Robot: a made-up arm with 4 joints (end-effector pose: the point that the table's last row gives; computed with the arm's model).
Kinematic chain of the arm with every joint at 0, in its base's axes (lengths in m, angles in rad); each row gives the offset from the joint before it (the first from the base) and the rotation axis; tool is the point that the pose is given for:
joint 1: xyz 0 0 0.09 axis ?
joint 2: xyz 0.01 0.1 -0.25 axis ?
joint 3: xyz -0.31 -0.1 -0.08 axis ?
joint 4: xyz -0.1 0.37 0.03 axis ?
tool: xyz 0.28 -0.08 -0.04
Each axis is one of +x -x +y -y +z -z.
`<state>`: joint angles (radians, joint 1 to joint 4).
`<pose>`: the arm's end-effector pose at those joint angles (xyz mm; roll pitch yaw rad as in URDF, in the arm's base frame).
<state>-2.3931 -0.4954 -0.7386 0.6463</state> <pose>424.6 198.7 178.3 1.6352 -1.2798 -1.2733</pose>
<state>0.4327 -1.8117 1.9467 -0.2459</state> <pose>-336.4 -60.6 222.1 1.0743 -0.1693 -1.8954</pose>
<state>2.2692 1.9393 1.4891 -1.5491</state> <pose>-369.8 -185.8 780.6 -0.1960 -0.6477 -2.7012</pose>
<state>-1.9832 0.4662 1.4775 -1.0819</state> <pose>522.0 537.8 12.2 2.8115 -0.0317 1.6075</pose>
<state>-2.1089 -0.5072 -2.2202 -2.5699</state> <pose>-41.1 450.1 -87.4 0.3018 -0.0019 2.9935</pose>
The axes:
joint 1: +y
joint 2: -x
joint 3: -y
joint 4: -z

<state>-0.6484 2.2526 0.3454 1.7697</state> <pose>-319.6 -38.0 -343.6 2.4936 -0.5562 2.4124</pose>
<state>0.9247 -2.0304 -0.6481 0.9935</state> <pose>-368.5 174.8 209.6 -2.9933 0.7917 1.8907</pose>
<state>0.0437 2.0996 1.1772 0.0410</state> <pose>-242.3 78.2 -344.0 -1.7426 0.4628 1.1518</pose>
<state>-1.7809 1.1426 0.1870 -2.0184</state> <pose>880.6 224.4 -176.8 -1.8492 0.2402 0.3152</pose>
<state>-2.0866 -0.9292 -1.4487 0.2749</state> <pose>398.6 352.6 -19.6 -0.3176 -0.5135 0.7644</pose>
